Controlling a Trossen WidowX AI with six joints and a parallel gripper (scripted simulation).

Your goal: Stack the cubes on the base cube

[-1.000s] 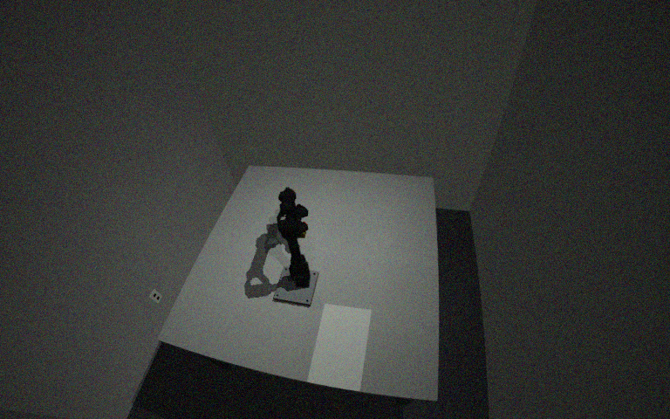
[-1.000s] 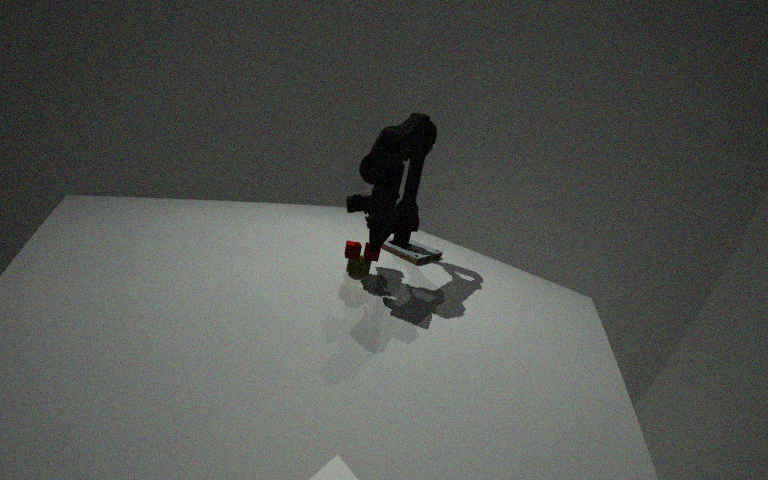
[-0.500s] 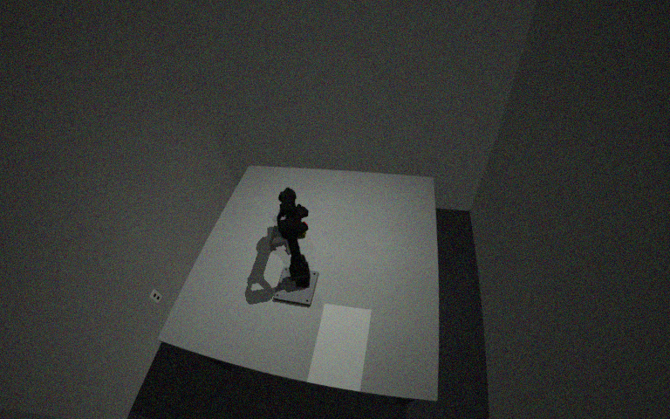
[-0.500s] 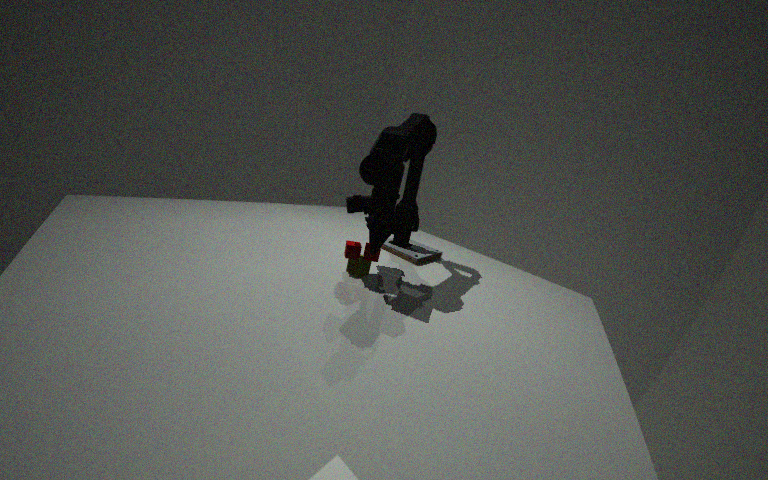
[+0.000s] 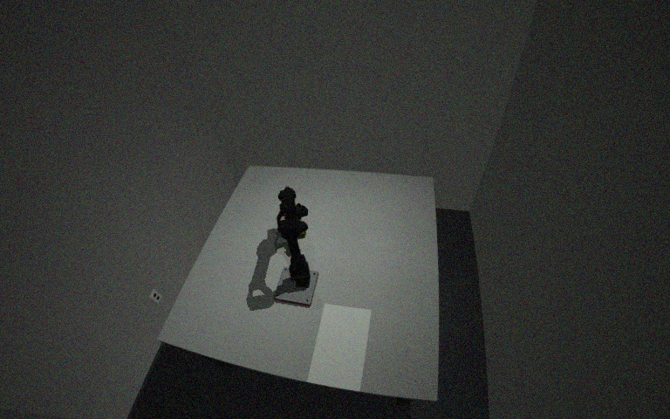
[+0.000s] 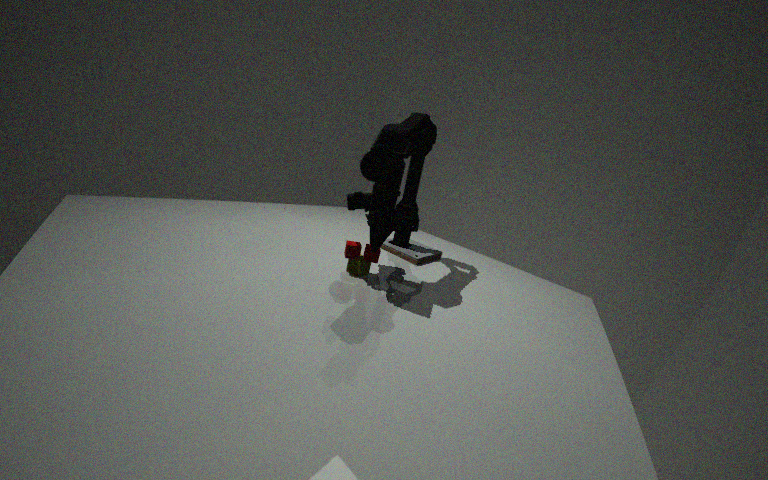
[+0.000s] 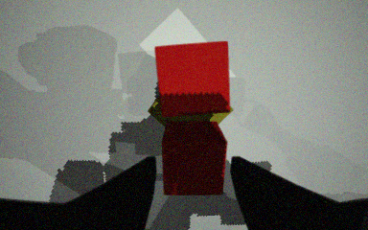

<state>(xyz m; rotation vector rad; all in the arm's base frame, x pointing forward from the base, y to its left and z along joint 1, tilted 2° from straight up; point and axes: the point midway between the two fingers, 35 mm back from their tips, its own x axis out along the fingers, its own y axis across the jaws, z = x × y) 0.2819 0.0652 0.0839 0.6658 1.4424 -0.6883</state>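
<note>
The yellow cube lies 5 cm below my gripper tip, 2 cm to the right of it and 2 cm ahead of it.
</note>
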